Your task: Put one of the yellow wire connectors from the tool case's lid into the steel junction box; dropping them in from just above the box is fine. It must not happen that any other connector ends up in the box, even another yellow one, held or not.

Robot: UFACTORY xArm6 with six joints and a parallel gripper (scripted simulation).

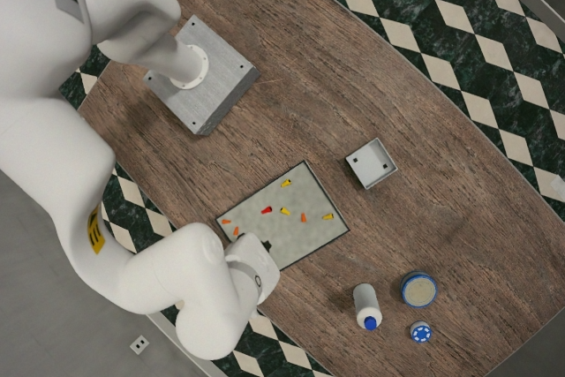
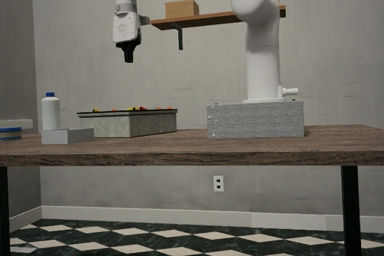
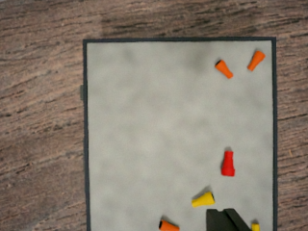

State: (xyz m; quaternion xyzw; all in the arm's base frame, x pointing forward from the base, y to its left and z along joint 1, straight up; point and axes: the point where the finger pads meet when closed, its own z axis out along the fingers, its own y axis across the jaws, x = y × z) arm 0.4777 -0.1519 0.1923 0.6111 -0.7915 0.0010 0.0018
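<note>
Right now the tool case is 10 mm ahead of my hand and 220 mm below it. The rest, counted from my hand: red connector 50 mm behind, 10 mm to the left, 190 mm below; then yellow wire connector 60 mm behind, 100 mm to the left, 190 mm below.
</note>
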